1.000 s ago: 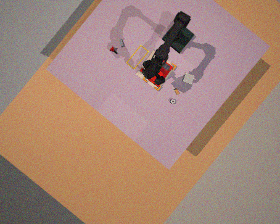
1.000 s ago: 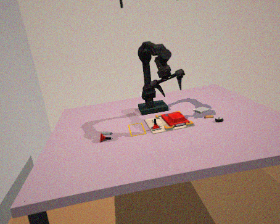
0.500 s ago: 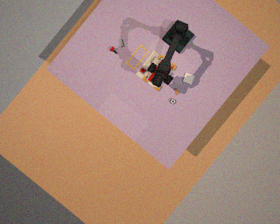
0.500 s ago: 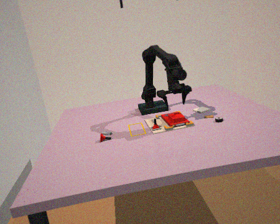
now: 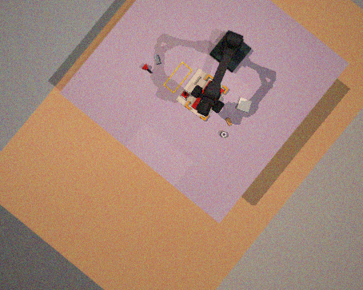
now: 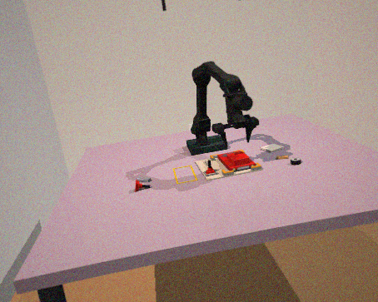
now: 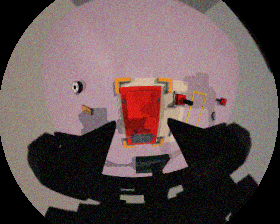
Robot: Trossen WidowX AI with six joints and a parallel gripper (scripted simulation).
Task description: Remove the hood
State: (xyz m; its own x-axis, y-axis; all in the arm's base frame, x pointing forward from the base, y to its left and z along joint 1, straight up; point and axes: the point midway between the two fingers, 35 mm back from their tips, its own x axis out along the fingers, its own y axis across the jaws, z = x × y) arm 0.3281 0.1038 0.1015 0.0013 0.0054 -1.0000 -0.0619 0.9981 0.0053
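Right now my gripper tip is 60 mm above the red hood. Also, from my gripper tip: wheel: 210 mm to the left, 90 mm below, 70 mm ahead; then orange piece: 190 mm to the left, 90 mm below, 10 mm behind; then white tile: 200 mm to the left, 160 mm behind, 90 mm below.
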